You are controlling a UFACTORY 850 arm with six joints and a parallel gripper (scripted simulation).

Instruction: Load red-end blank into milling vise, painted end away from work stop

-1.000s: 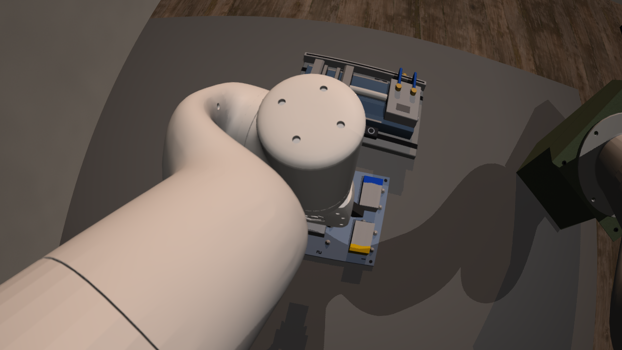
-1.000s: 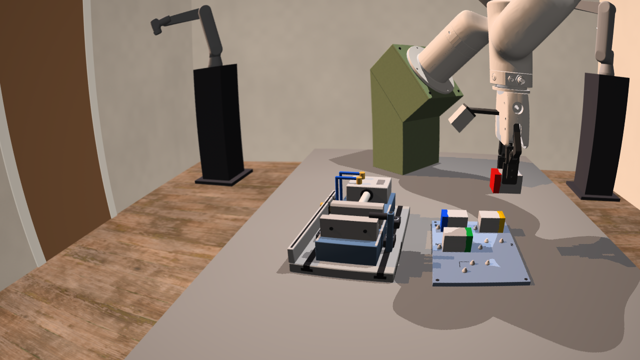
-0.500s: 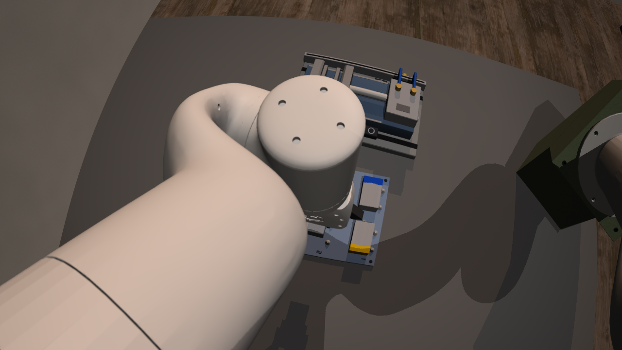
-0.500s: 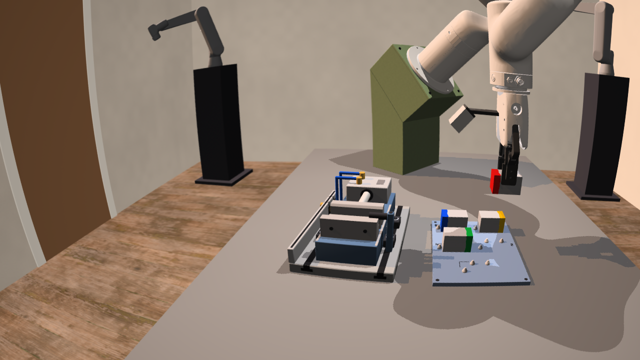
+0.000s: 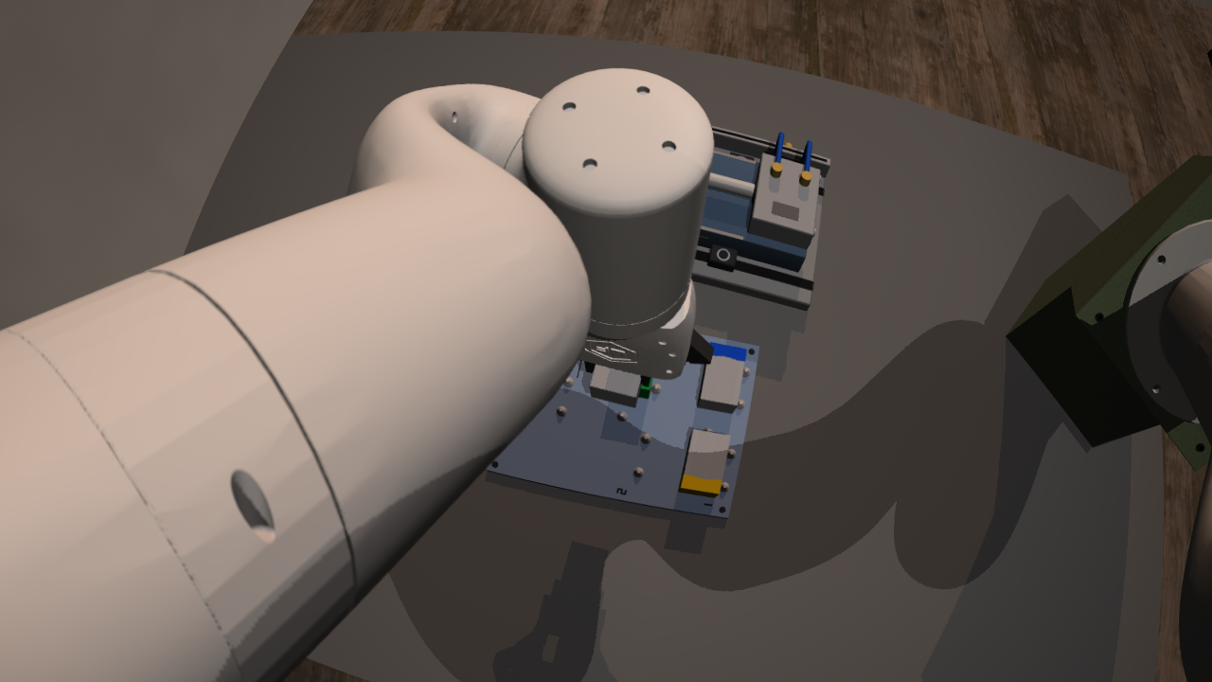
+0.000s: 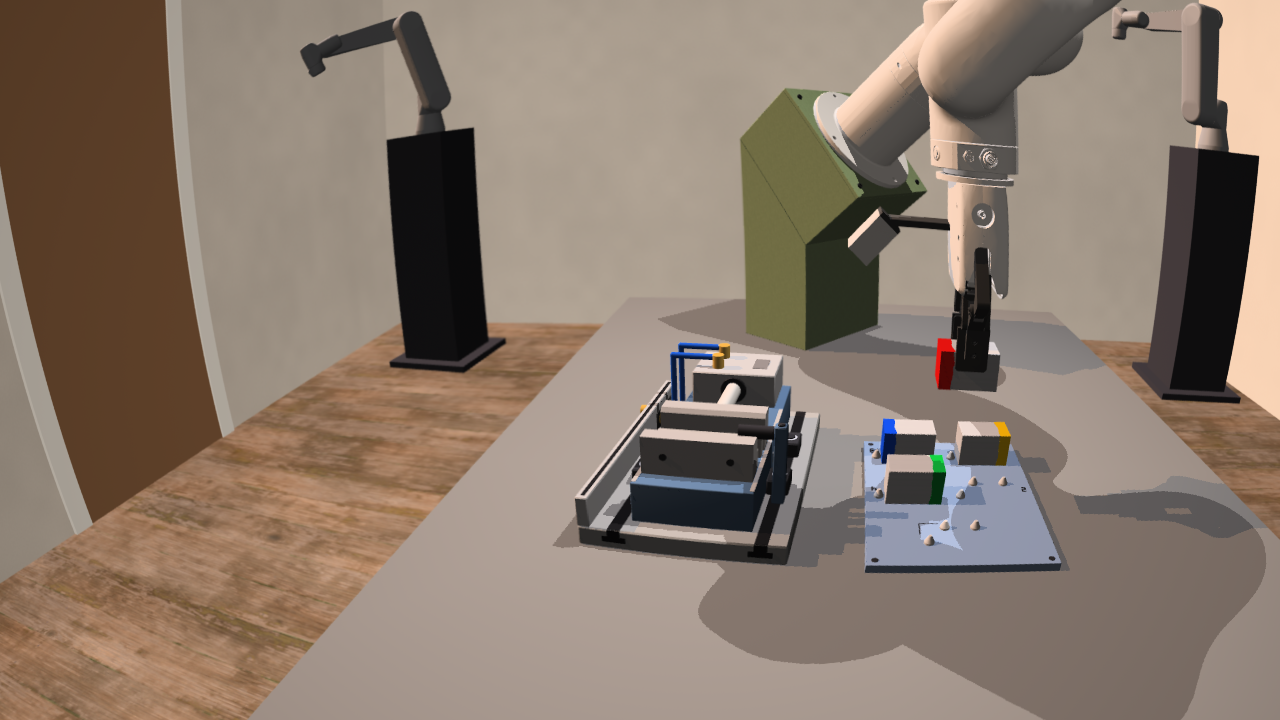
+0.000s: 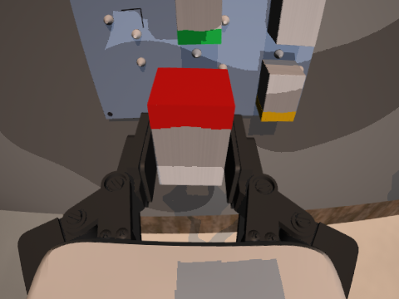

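The moving jaw is 25 cm to the right of my hand, 9 cm below it and 1 cm ahead of it. From my hand the other things lie so: infeed plate 17 cm below; green-ended blank 15 cm below, 4 cm to the right; red-ended blank 2 cm below.
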